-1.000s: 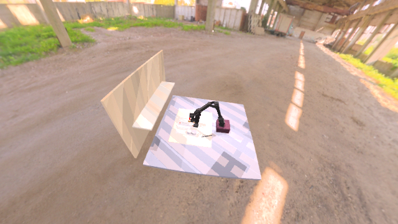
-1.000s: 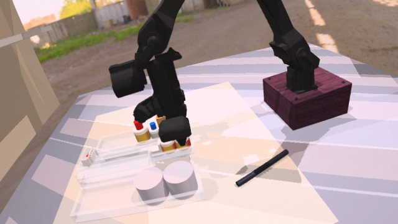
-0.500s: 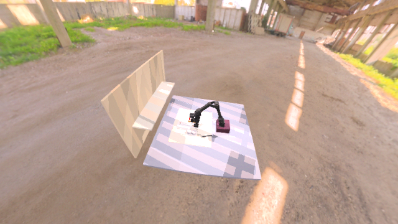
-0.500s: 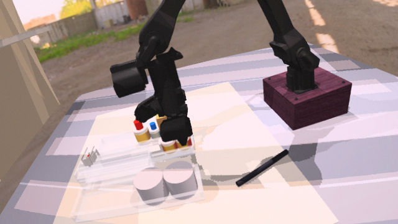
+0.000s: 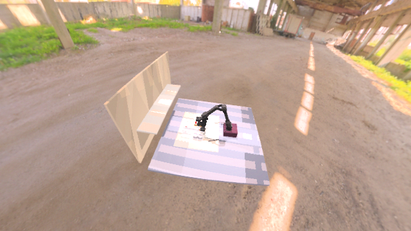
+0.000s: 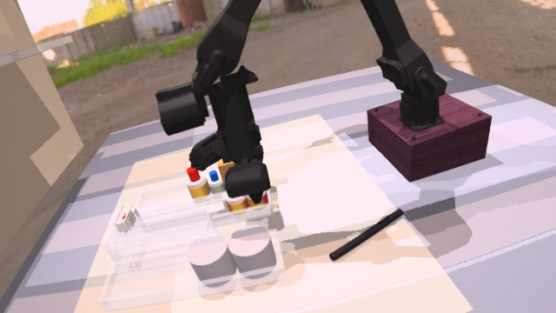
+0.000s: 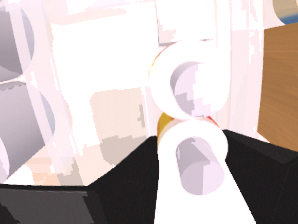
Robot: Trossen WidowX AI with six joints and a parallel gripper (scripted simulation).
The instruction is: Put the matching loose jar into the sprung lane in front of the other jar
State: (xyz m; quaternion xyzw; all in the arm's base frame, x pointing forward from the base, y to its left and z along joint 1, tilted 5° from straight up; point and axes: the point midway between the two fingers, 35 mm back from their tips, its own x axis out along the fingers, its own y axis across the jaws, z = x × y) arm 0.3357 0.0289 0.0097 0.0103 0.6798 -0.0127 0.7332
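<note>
The white pusher plate is 140 mm ahead of my gripper tip, 30 mm to the left of it and 20 mm above it. Round my gripper tip: clear lane: 150 mm ahead, 20 mm to the left, 10 mm below; then black rod: 150 mm behind, 130 mm to the left, 20 mm below.
</note>
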